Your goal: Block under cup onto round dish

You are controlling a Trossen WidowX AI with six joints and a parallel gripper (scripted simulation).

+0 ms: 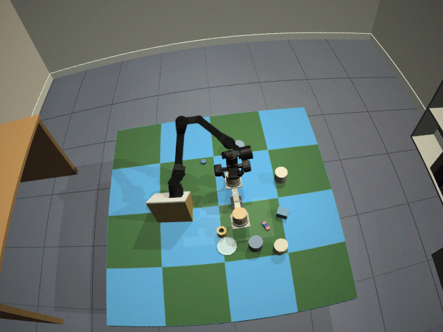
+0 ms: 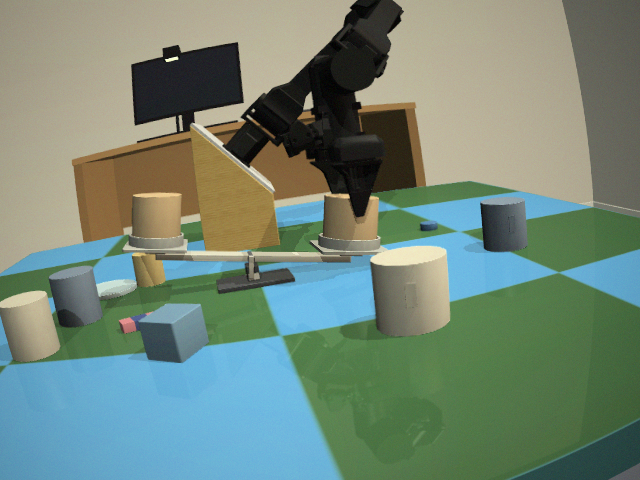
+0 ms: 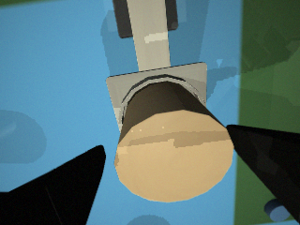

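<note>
Now: gripper tip 30 mm above the grey block. Round my gripper tip: blue disc (170 mm behind, 150 mm to the left, 60 mm below); pink-and-blue piece (150 mm ahead, 280 mm to the right, 60 mm below); blue-grey cube (250 mm ahead, 220 mm to the right, 50 mm below).
</note>
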